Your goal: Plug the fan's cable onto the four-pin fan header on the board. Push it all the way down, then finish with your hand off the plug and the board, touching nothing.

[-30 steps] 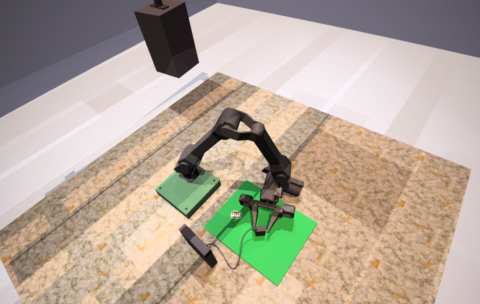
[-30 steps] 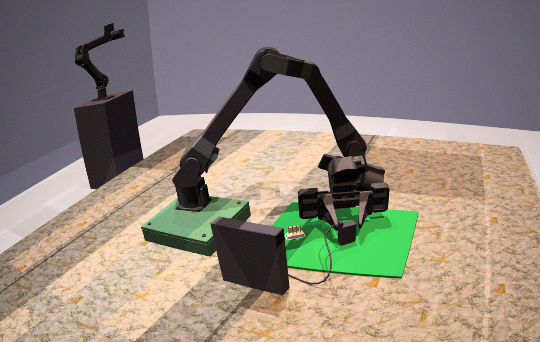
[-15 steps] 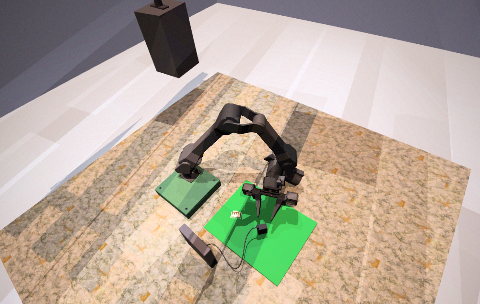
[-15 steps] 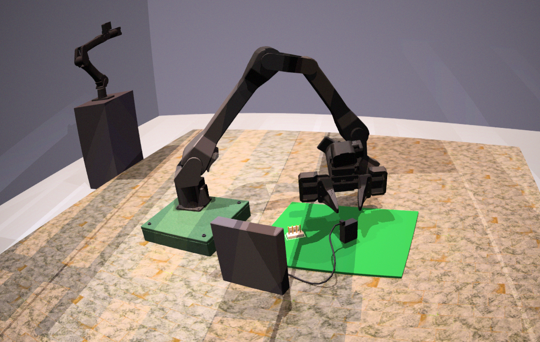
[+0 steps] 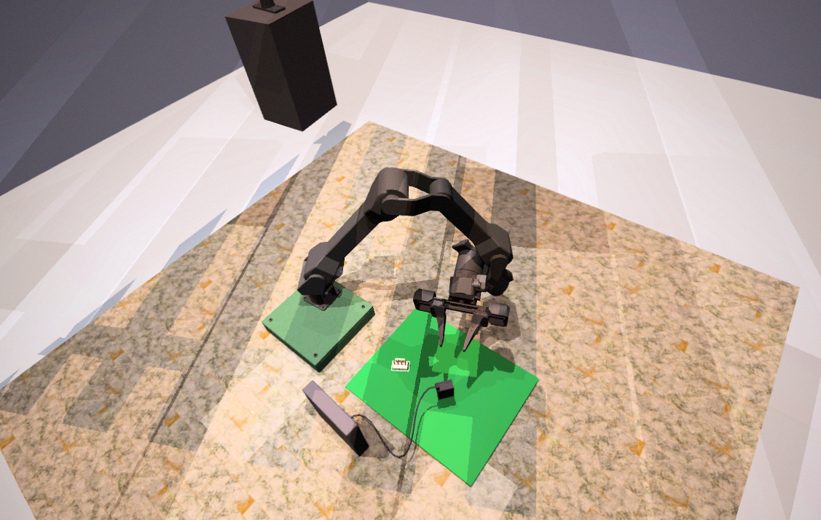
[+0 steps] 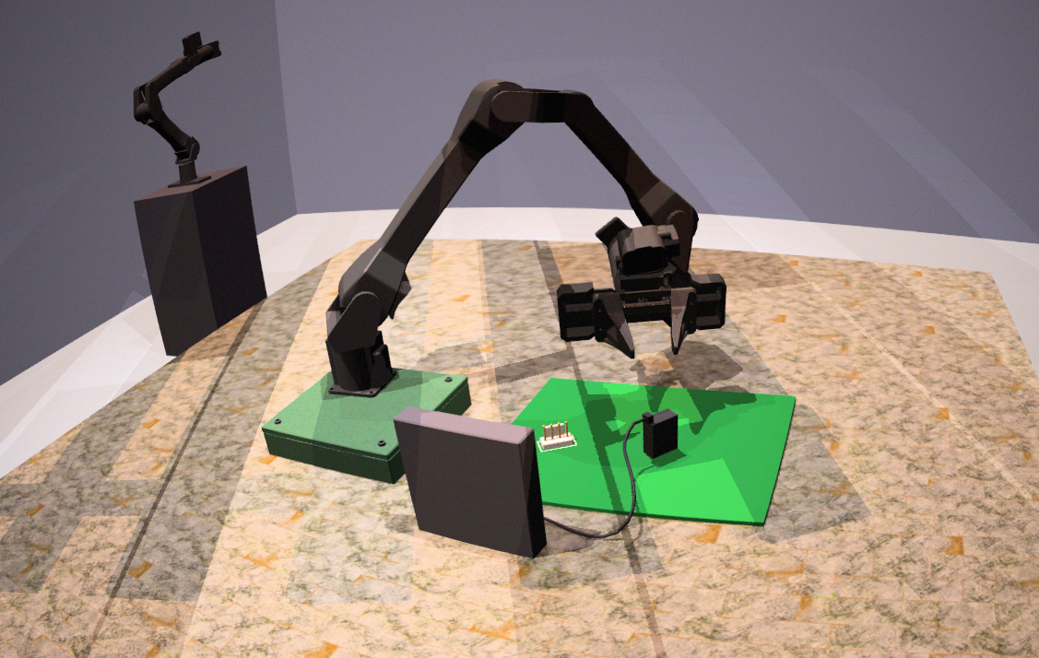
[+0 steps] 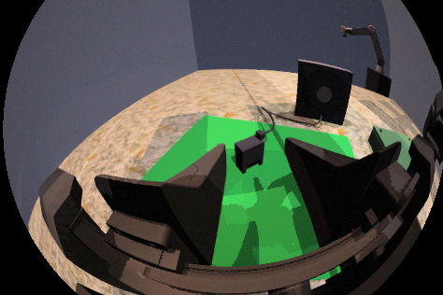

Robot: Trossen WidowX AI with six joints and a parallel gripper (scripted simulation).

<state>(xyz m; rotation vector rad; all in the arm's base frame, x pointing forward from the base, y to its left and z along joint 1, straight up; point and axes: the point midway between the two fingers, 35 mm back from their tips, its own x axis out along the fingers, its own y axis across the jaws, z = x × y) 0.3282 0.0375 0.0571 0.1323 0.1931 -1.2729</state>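
Right now the dark fan plug is 1 cm ahead of my gripper tip, 6 cm to the right of it and 6 cm below it. The rest, counted from my gripper tip: green board (4 cm to the right, 10 cm below); then dark fan (12 cm behind, 21 cm to the right, 3 cm below); then four-pin fan header (10 cm behind, 5 cm to the right, 8 cm below).
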